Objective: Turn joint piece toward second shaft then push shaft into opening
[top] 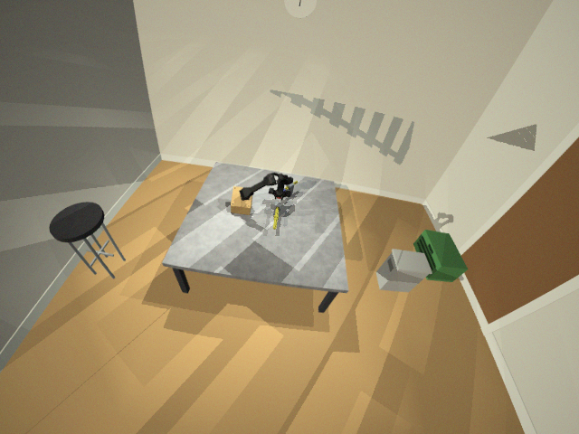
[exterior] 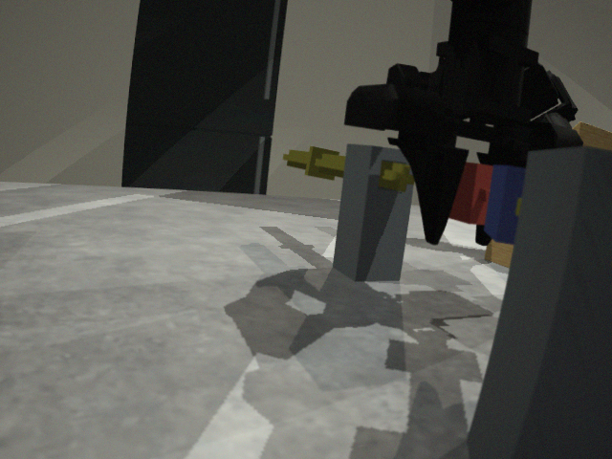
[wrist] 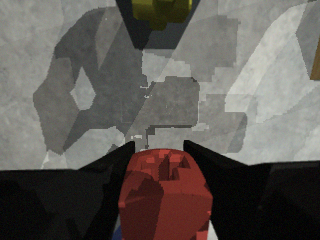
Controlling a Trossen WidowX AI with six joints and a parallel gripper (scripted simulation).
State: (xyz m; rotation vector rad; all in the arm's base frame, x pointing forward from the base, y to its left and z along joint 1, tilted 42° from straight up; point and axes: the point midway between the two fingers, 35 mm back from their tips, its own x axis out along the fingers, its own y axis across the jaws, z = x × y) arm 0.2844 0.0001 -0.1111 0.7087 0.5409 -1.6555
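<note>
Now: the red square joint piece 20 mm to the left of my gripper tip and 40 mm above it.
</note>
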